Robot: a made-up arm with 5 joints.
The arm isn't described. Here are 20 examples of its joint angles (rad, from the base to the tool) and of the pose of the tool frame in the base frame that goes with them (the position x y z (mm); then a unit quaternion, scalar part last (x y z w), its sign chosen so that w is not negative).
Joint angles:
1: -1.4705 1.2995 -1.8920 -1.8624 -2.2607
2: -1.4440 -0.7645 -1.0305 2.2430 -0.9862
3: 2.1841 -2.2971 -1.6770 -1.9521 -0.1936
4: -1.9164 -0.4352 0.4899 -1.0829 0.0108
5: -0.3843 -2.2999 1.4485 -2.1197 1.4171
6: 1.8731 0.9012 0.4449 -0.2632 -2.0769
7: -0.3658 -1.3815 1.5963 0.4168 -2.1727
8: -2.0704 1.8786 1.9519 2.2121 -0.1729
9: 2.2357 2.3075 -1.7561 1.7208 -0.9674
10: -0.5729 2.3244 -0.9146 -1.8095 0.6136
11: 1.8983 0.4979 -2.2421 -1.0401 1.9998
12: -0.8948 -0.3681 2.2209 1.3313 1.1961
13: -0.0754 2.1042 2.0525 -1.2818 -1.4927
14: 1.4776 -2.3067 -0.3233 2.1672 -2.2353
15: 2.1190 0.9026 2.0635 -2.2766 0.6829
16: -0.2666 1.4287 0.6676 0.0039 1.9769
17: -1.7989 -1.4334 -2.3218 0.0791 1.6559
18: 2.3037 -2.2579 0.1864 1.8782 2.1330
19: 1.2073 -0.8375 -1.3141 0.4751 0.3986
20: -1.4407 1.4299 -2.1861 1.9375 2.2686
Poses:
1: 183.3 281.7 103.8 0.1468 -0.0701 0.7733 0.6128
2: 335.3 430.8 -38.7 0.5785 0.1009 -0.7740 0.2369
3: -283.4 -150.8 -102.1 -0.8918 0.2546 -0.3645 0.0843
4: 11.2 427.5 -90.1 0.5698 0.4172 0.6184 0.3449
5: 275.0 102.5 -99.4 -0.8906 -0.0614 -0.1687 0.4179
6: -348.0 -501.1 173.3 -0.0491 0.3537 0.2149 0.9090
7: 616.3 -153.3 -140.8 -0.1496 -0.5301 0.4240 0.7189
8: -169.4 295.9 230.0 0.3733 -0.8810 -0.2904 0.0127
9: -167.8 -401.7 207.8 -0.7540 -0.5540 0.0169 0.3525
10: 207.9 228.9 1.8 -0.0719 -0.3020 -0.4059 0.8596
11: -183.5 -346.2 117.4 -0.0834 -0.6522 0.1580 0.7367
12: 629.1 203.1 58.1 0.4085 -0.4747 -0.7244 0.2883
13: 455.1 230.2 -4.3 0.0894 -0.2139 -0.9364 0.2633
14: 118.4 -513.6 -178.7 -0.1148 -0.0380 0.4817 0.8679
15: -342.4 -266.7 125.6 0.2558 -0.2020 -0.2461 0.9128
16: 489.1 0.7 67.1 -0.0459 -0.6665 -0.3973 0.6292
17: 247.2 345.9 2.3 -0.6979 0.1426 0.6499 0.2648
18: -148.9 -433.8 -160.1 -0.1910 -0.0282 0.7305 0.6551
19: -239.0 -325.7 -54.1 0.3216 0.3887 -0.3014 0.8091
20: 1.6 227.6 376.2 -0.6972 -0.6793 0.2250 0.0423
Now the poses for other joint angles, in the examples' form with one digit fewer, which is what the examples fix.
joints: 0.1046 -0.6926 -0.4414 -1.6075 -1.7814
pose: 438 -145 -69 0.682 -0.605 0.232 0.338
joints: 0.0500 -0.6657 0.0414 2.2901 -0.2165
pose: 318 -346 25 -0.719 0.095 0.037 0.687
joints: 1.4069 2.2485 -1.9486 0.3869 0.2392
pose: 279 -234 97 0.181 -0.712 0.554 0.391
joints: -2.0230 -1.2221 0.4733 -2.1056 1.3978
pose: 98 366 -60 -0.075 -0.988 -0.068 0.117
